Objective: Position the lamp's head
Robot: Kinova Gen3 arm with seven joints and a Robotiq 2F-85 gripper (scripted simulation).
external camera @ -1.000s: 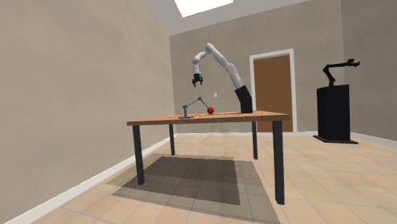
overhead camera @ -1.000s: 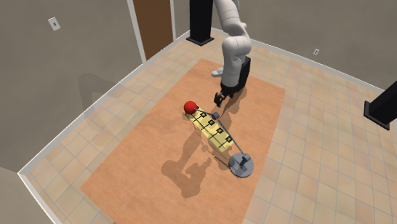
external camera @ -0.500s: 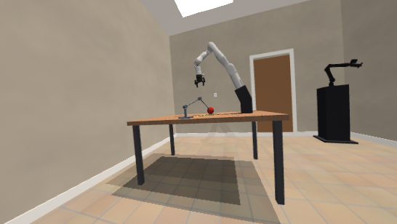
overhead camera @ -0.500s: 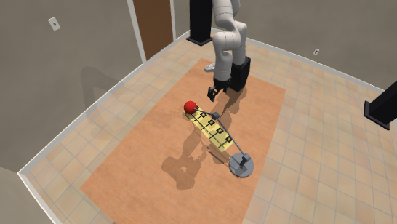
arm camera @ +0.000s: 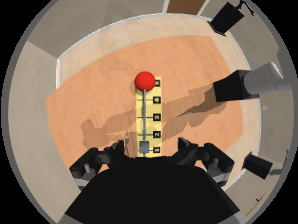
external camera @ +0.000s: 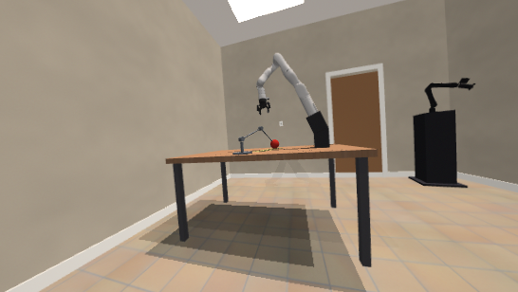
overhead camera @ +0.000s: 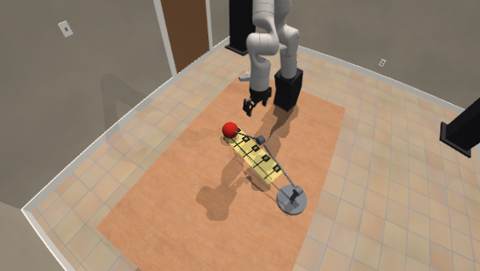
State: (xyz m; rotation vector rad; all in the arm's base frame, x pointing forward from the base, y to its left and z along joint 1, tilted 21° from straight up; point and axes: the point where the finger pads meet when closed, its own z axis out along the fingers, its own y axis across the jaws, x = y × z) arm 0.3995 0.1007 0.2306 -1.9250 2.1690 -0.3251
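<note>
My hand is 2 cm past the yellow numbered strip, 1 cm to the left of it and 37 cm above it. Round my hand: grey round base (7 cm ahead, 34 cm to the left, 34 cm below).
</note>
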